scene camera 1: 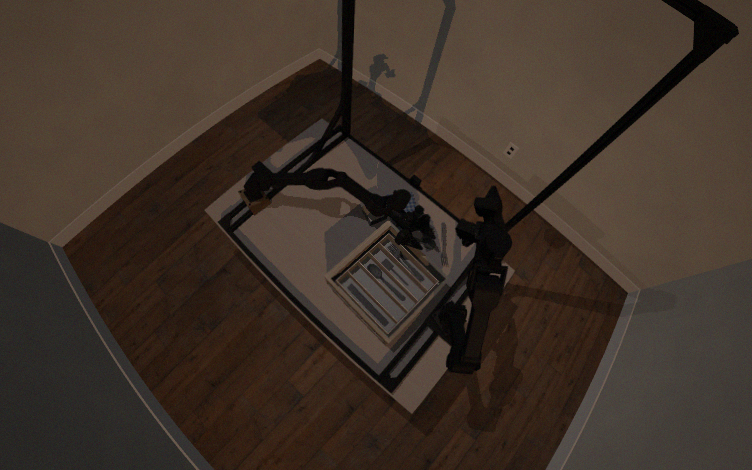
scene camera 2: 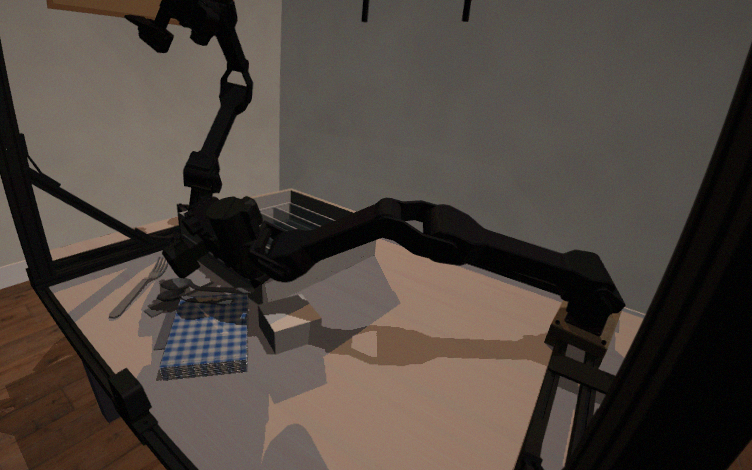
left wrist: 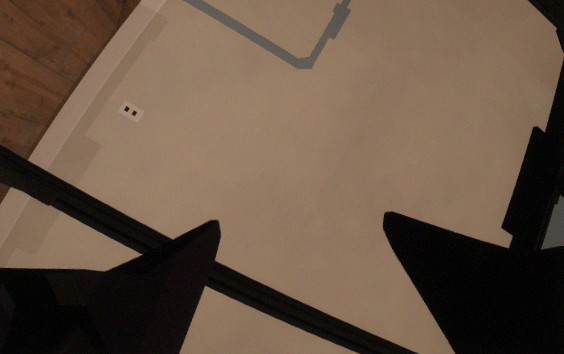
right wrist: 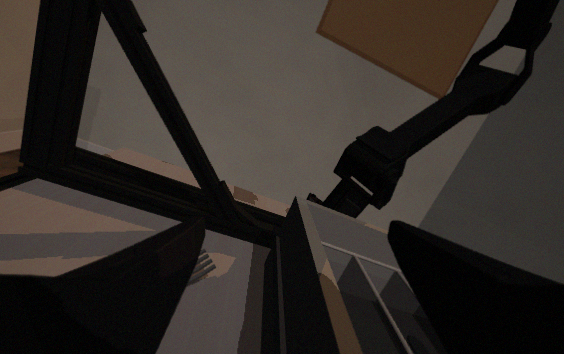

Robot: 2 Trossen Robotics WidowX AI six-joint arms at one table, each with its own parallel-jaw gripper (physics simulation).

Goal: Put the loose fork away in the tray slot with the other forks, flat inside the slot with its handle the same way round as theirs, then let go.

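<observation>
The loose fork [scene camera 1: 444, 242] [scene camera 2: 136, 289] [right wrist: 202, 268] lies on the table beside the tray [scene camera 1: 359, 252] [right wrist: 345, 330]; in scene camera 1 its tines point down. The tray forks [scene camera 1: 394, 251] lie in the slot nearest the right gripper, tines toward the picture's upper left, partly hidden. My right gripper [scene camera 1: 421, 238] [scene camera 2: 213, 266] [right wrist: 297, 227] is open and empty, low over the tray's upper corner in scene camera 1. My left gripper [scene camera 1: 475, 208] [left wrist: 301, 224] is open and empty, raised high beyond the fork; the left wrist view faces the wall.
A blue checked napkin [scene camera 1: 410, 202] [scene camera 2: 207, 338] lies near the right gripper, with grey utensil-like items [scene camera 2: 176, 289] at its end. A small pale box [scene camera 2: 291, 327] stands beside it. Other tray slots hold a spoon [scene camera 1: 375, 270] and other cutlery. Dark frame posts [scene camera 1: 347, 66] rise at the table's corners.
</observation>
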